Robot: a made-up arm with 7 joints.
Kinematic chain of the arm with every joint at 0, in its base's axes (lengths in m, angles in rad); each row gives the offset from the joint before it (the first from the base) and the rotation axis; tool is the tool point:
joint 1: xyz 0 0 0.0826 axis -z
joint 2: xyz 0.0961 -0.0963 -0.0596 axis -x
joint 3: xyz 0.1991 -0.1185 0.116 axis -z
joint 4: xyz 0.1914 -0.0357 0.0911 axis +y
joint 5: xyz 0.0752 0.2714 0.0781 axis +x
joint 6: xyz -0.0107 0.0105 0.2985 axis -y
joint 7: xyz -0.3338 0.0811 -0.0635 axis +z
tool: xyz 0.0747 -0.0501 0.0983
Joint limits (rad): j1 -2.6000..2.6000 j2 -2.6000..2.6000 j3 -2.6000..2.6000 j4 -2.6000..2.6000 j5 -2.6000..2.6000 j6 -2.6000..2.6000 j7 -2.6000..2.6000
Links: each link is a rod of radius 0.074 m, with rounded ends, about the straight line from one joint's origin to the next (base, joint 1, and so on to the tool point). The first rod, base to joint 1, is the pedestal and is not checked.
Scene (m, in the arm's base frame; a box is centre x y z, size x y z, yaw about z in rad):
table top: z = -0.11
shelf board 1: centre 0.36 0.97 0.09 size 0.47 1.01 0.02 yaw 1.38
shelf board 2: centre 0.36 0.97 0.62 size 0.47 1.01 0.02 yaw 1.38
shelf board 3: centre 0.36 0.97 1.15 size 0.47 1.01 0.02 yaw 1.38
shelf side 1: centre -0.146 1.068 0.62 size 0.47 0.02 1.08 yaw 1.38
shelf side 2: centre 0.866 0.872 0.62 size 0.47 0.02 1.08 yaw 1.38
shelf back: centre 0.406 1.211 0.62 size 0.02 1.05 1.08 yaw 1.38
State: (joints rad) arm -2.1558 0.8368 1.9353 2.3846 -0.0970 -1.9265 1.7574
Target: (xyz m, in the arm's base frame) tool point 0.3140 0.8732 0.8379
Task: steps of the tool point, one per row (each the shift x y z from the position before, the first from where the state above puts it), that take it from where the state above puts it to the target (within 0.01 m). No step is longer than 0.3 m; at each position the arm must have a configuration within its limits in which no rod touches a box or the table.
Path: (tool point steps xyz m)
1: -0.0036 -0.1398 0.0353
2: -0.0287 -0.1462 0.0010
3: -0.0500 -0.1400 -0.0363
4: 0.0152 0.0258 0.2724
5: -0.0999 -0.0118 0.2606
6: 0.0272 0.1644 0.0316
7: 0.0382 0.1742 -0.0316

